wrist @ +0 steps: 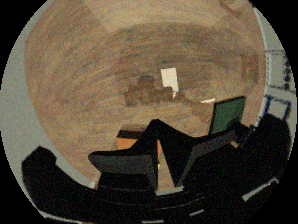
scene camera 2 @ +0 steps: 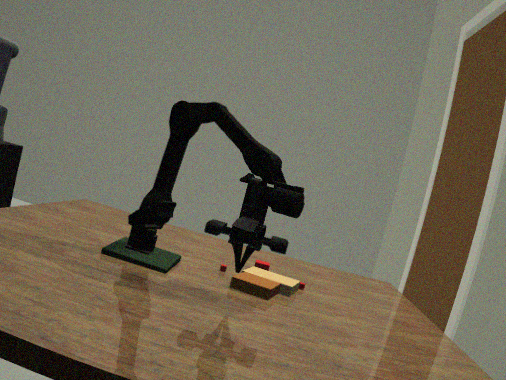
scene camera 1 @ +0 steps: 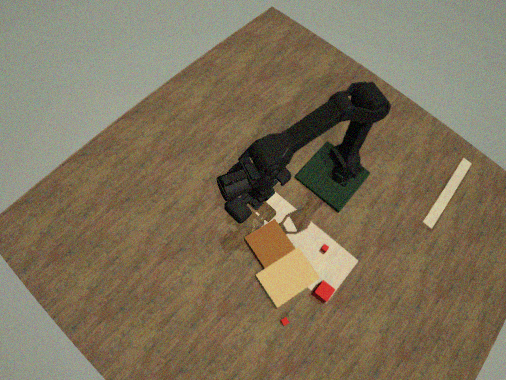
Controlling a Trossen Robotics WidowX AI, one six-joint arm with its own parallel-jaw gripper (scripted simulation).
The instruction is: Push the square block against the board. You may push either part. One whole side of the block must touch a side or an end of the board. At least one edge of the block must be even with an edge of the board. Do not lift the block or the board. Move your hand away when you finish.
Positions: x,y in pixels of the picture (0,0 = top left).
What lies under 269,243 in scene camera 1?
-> A brown square block.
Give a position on a brown square block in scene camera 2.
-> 266,289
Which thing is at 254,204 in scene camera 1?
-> The gripper.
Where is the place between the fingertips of the gripper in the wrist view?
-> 155,122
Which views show the gripper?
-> The wrist view, scene camera 2 and scene camera 1: all of them.
